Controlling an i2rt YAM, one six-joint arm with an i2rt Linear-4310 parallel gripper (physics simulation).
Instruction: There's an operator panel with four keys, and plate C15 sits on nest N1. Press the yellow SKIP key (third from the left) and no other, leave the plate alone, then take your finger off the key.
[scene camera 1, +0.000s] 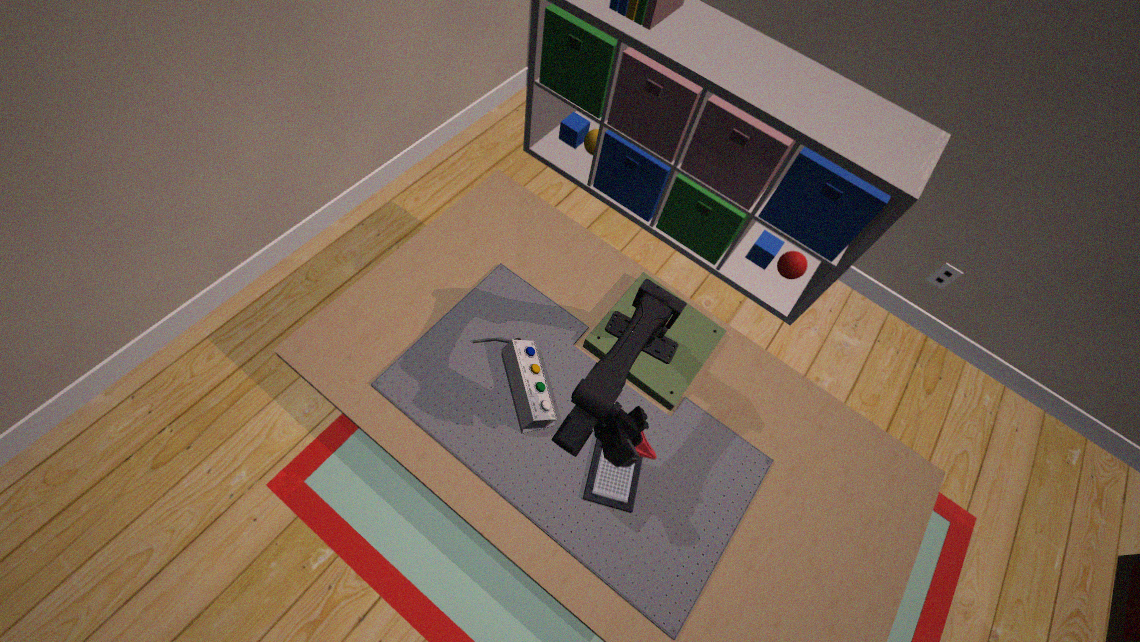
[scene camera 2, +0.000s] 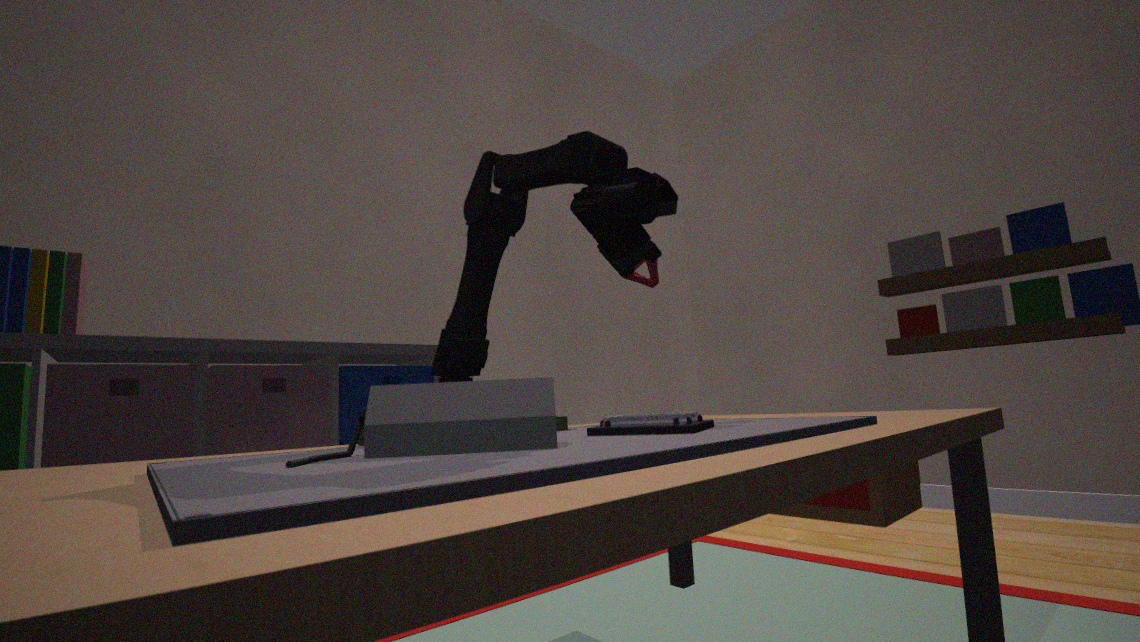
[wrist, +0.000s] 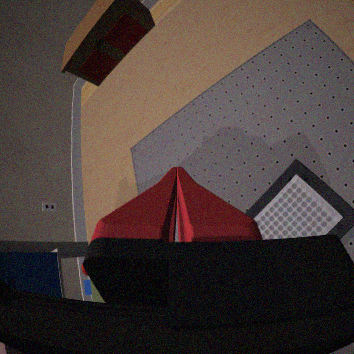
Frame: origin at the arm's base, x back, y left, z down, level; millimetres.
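Where they show: gripper, fingertip midpoint: (scene camera 1: 655, 456) (scene camera 2: 655, 284) (wrist: 176, 175).
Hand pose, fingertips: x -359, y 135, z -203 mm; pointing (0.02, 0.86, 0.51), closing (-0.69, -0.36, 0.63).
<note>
After its pixels a point has its place.
The operator panel (scene camera 1: 522, 396) @[x -324, y -190, z -36 mm] (scene camera 2: 461, 416) @[x -306, y -228, z -11 mm] is a long pale box with a row of blue, yellow, green and white keys. The yellow key (scene camera 1: 535, 369) @[x -246, y -198, z -40 mm] lies between the blue key (scene camera 1: 530, 351) @[x -210, y -233, z -40 mm] and the green key (scene camera 1: 540, 386) @[x -280, y -165, z -39 mm]; the white key (scene camera 1: 545, 405) @[x -317, y -130, z -40 mm] is at the near end. The white plate (scene camera 1: 612, 480) @[x -383, y 95, z 16 mm] (scene camera 2: 650, 418) @[x -383, y 54, z 9 mm] (wrist: 299, 210) @[x -388, y 102, z 16 mm] sits on the dark nest (scene camera 1: 608, 504) @[x -437, y 111, z 20 mm] (scene camera 2: 652, 431) @[x -395, y 38, z 27 mm] (wrist: 296, 166) @[x -419, y 157, z 19 mm]. My gripper (scene camera 1: 654, 457) @[x -359, y 135, z -203 mm] (scene camera 2: 655, 284) @[x -359, y 135, z -203 mm] (wrist: 176, 175) @[x -359, y 135, z -203 mm] is shut with its red fingertips together, high above the board and beside the plate, apart from the panel and keys.
A grey perforated board (scene camera 1: 558, 510) @[x -503, y 13, z 31 mm] (scene camera 2: 263, 496) @[x -416, y -485, z 31 mm] (wrist: 240, 105) @[x -409, y 313, z 31 mm] lies on the tan table (scene camera 1: 829, 510) @[x -174, y 620, z 44 mm] (scene camera 2: 71, 518) @[x -297, y -574, z 44 mm] (wrist: 125, 110) @[x -146, y 597, z 44 mm]. The arm stands on a green base (scene camera 1: 694, 350) @[x 45, y 146, z 5 mm]. A thin cable (scene camera 1: 488, 340) @[x -210, y -359, z 25 mm] (scene camera 2: 323, 457) @[x -198, y -340, z 27 mm] leaves the panel's far end. A cube shelf (scene camera 1: 837, 87) stands behind the table.
</note>
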